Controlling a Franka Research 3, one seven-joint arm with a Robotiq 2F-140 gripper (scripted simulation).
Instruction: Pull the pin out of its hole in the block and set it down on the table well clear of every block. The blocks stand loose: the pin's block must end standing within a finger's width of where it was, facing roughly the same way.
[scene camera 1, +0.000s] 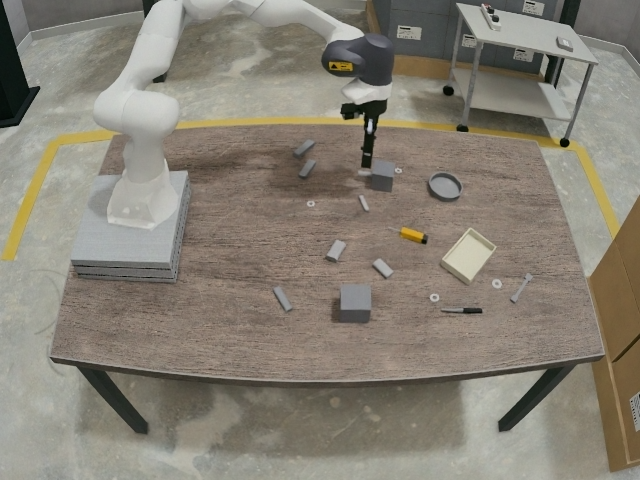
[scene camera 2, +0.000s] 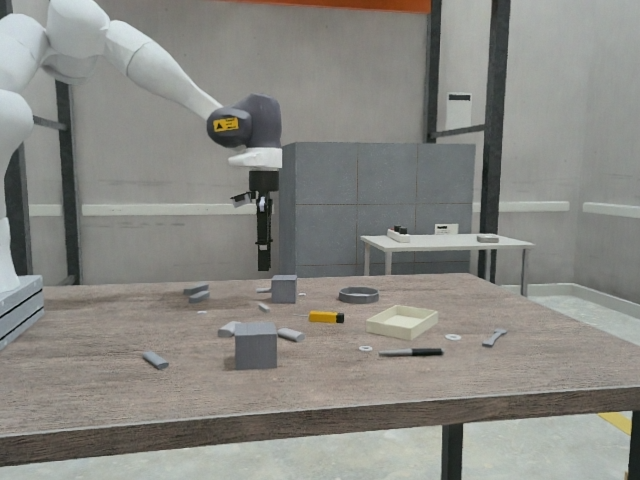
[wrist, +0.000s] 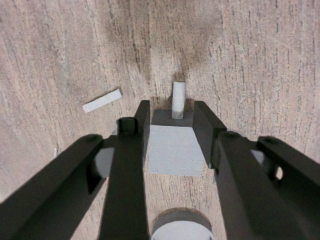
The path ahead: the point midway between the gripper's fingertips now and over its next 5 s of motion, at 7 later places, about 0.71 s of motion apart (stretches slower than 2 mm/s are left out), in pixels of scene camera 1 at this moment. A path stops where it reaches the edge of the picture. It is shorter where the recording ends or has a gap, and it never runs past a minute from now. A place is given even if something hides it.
My gripper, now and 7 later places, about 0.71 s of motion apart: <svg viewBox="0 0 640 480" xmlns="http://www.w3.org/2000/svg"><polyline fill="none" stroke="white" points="366,161 365,166 366,167 365,171 365,174 365,174 364,174 360,174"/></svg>
